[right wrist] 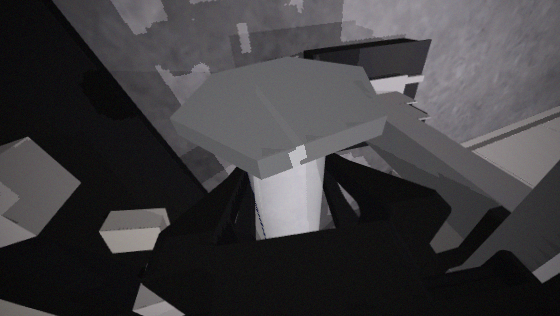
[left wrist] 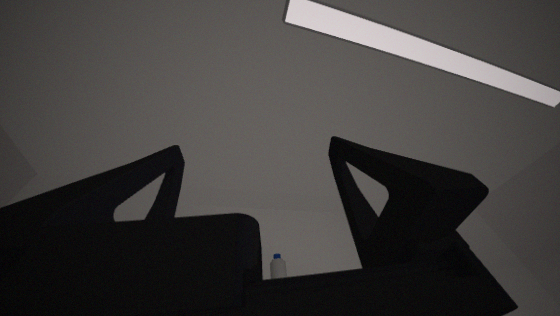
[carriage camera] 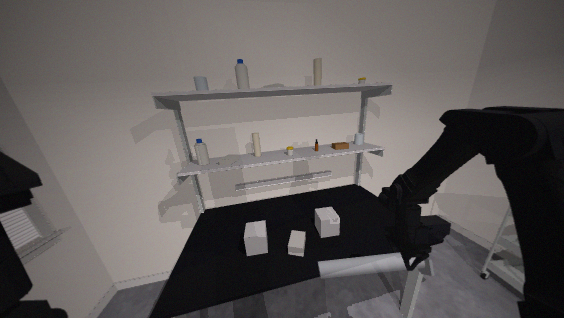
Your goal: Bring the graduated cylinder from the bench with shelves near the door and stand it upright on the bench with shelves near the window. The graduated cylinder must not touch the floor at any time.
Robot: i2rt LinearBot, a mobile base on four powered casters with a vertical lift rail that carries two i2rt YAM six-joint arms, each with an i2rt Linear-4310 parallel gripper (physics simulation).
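Places are measured from the left arm's base along level axes (x back, y left, z down), in centimetres.
Pixels of known places: left gripper, between the fingertips: [left wrist: 257,149]; right gripper, between the fingertips: [carriage camera: 403,263].
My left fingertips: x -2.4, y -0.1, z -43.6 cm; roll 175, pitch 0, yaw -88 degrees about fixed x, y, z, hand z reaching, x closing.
For each thing: its top centre in the pictures, then the offset to it from my left fingertips. "*": a spot on its surface instead. Level surfaces: height alone.
- black bench, height of its surface: dz +79.3 cm
- window with blinds, a spot on its surface: [carriage camera: 21,231] * dx -60.4, dy +134.5, dz +61.5 cm
- tall white box, centre of its top: [right wrist: 166,311] [carriage camera: 255,228] dx -60.9, dy -11.0, dz +66.4 cm
- small box, centre of its top: [right wrist: 135,240] [carriage camera: 297,238] dx -59.6, dy -35.1, dz +73.6 cm
- lower shelf, height of its surface: dz +33.6 cm
The graduated cylinder [carriage camera: 360,265] [right wrist: 292,202] is a pale tube held roughly horizontal in the air, near the front right edge of the black bench [carriage camera: 215,272] [right wrist: 55,115]. Its wide grey foot faces the right wrist camera, with floor seen beyond it. My right gripper [carriage camera: 415,261] [right wrist: 283,159] is shut on the cylinder close to the foot. The tube points left in the carriage view. My left gripper [left wrist: 257,149] is open and empty, facing the ceiling. A window with blinds [carriage camera: 21,231] shows at the left of the carriage view.
On the bench stand a tall white box [carriage camera: 256,239], a small box [carriage camera: 297,243] [right wrist: 134,232] and a white box [carriage camera: 327,223]. Above are a lower shelf [carriage camera: 270,161] and an upper shelf [carriage camera: 280,92] with bottles and jars. A white cart [carriage camera: 494,246] stands at right.
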